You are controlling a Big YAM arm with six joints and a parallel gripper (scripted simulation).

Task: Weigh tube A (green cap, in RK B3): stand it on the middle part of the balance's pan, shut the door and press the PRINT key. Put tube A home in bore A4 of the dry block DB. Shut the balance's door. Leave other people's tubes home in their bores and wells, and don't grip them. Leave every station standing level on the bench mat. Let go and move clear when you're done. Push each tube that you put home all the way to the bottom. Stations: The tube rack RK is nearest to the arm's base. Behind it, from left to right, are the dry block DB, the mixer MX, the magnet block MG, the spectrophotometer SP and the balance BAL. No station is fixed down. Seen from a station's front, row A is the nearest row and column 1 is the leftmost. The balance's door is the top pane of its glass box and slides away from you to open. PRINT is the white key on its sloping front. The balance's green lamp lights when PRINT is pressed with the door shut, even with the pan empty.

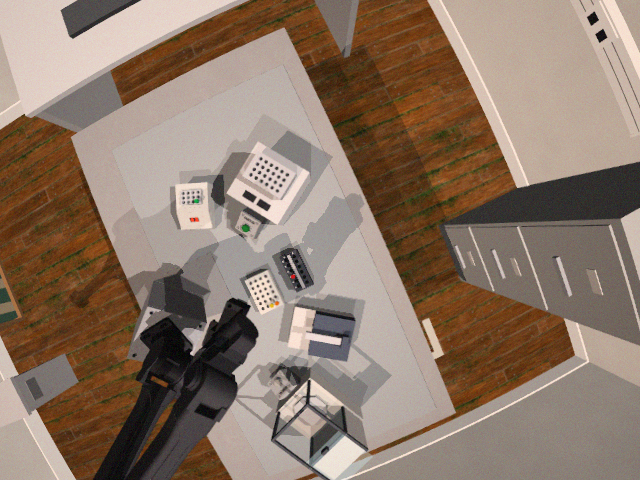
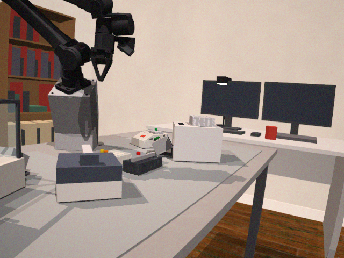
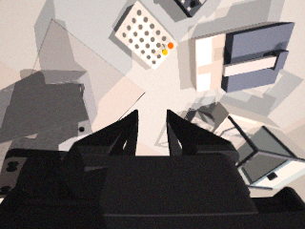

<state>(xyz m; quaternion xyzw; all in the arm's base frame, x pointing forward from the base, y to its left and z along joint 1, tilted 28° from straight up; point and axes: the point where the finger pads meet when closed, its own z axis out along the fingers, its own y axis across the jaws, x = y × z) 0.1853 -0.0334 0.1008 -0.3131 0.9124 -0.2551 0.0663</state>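
The tinted glass pane is 480 mm to the right of my hand, 80 mm below it and 20 mm behind it. Also, from my hand: spectrophotometer: 220 mm below, 190 mm to the right, 130 mm ahead; then black magnet block: 270 mm below, 160 mm ahead, 30 mm to the left; then tube rack: 270 mm below, 30 mm to the left, 30 mm ahead.
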